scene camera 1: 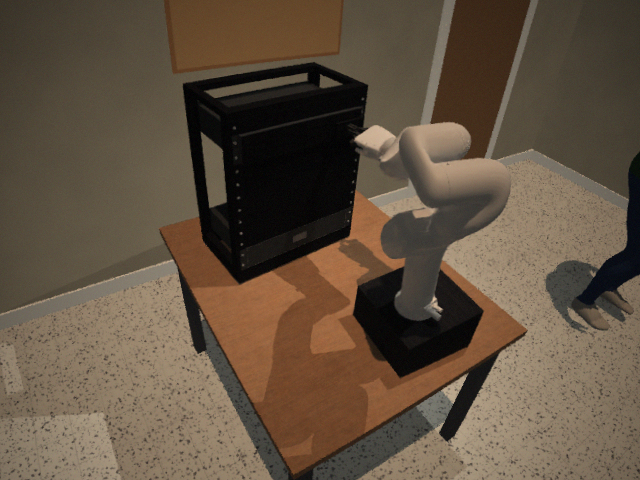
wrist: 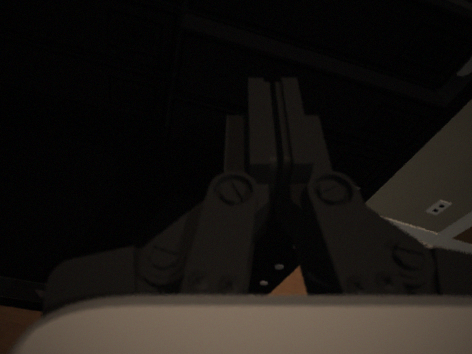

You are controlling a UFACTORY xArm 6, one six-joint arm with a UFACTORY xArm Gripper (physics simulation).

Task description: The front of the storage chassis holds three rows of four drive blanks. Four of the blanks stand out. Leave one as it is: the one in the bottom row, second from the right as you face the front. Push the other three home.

Observation:
In view: the gripper point(scene camera 1: 348, 128) and a black storage rack point(scene camera 1: 290, 173).
The black storage rack is seen too in the wrist view point(wrist: 120, 120). The gripper also shows in the wrist view point(wrist: 268, 111).

